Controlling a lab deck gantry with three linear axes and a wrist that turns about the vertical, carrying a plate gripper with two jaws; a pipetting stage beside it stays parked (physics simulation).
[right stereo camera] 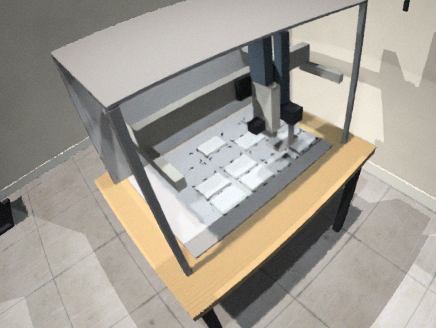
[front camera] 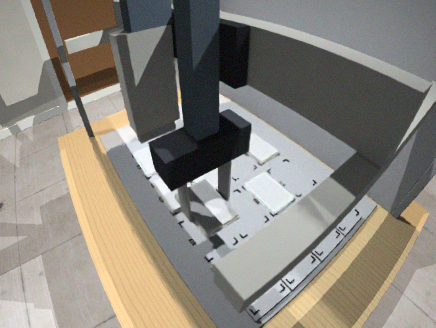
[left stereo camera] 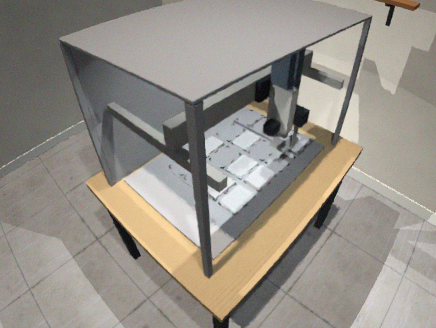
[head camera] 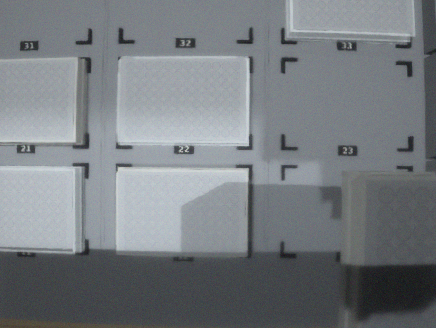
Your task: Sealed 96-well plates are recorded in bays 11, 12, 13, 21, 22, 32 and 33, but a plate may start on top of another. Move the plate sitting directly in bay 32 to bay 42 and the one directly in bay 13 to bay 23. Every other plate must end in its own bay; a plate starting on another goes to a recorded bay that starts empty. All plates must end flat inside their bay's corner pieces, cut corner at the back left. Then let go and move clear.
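Places are measured from the robot's base along level axes (x left, y up, z ahead), in centimetres.
Pixels of known places: gripper, between the fingertips: [right stereo camera: 282,140] [front camera: 205,205] [left stereo camera: 284,141]; robot's base, origin of its link: [right stereo camera: 224,214] [front camera: 133,156] [left stereo camera: 234,214].
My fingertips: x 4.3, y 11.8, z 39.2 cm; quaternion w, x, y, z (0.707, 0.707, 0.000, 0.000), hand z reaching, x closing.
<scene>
Ahead of a thing's pixels: the offset from my fingertips to its middle. "spot": to the spot under its first point.
My gripper [front camera: 206,207] is shut on a white plate @(dz +0.0, dx +0.0, dy +0.0 cm) [front camera: 217,202] [head camera: 395,215], raised above the bay 13 area. In the head view this plate covers the right part of bay 13 and runs out of view; the bay's left corners show bare. Plates 22 @(dz -16.4, dx +10.7, dy -11.1 cm) [head camera: 183,100], 12 [head camera: 150,210], 21 [head camera: 37,100] and 11 @(dz -32.8, dx +0.0, dy -11.1 cm) [head camera: 37,207] lie in their bays. Plate 33 @(dz +0.0, dx +21.4, dy -11.1 cm) [front camera: 269,191] [head camera: 352,15] lies in bay 33. Another plate @(dz -16.4, dx +32.1, dy -11.1 cm) [front camera: 261,149] [right stereo camera: 212,146] lies in bay 42. Bays 32 and 23 @(spot: dz +0.0, dx +10.6, dy -11.8 cm) [head camera: 347,105] are bare. Cut corners are too unclear to tell.
The pipetting stage [front camera: 150,85] [right stereo camera: 266,107] hangs beside the gripper. A grey beam [front camera: 295,230] crosses the front view. The hood's posts @(spot: dz -66.2, dx -15.8, dy +35.1 cm) [left stereo camera: 200,190] [right stereo camera: 150,190] stand at the deck's corners. A raised strip with corner pieces @(spot: dz +22.7, dx +11.9, dy -10.3 cm) [front camera: 305,267] lies along one side.
</scene>
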